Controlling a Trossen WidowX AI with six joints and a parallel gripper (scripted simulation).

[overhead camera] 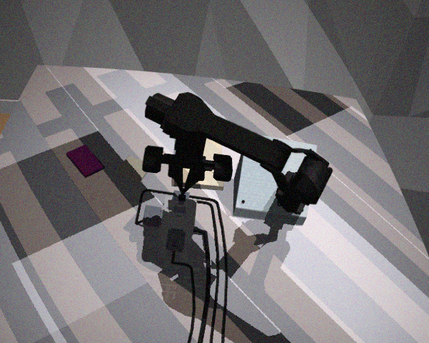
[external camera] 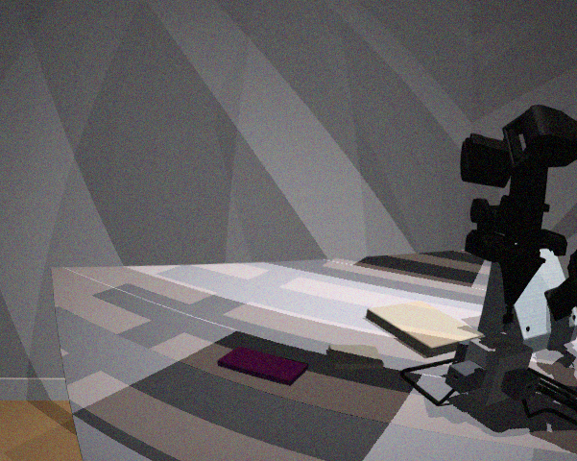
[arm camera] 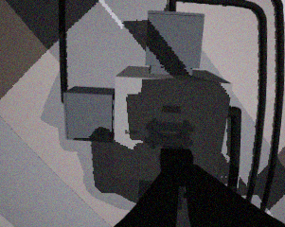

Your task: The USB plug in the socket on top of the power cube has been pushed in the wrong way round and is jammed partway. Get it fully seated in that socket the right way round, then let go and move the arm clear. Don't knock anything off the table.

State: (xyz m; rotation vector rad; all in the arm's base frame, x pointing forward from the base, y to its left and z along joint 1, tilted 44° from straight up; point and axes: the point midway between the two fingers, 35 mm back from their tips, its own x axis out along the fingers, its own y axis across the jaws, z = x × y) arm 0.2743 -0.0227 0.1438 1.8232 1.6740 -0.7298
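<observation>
Right now my gripper tip is 2 cm above the dark USB plug. From my gripper tip the other things lie so: tan tile: 19 cm to the right, 13 cm below, 13 cm ahead; then purple card: 27 cm ahead, 20 cm to the right, 13 cm below; then tan board: 24 cm to the right, 13 cm below, 5 cm behind.
</observation>
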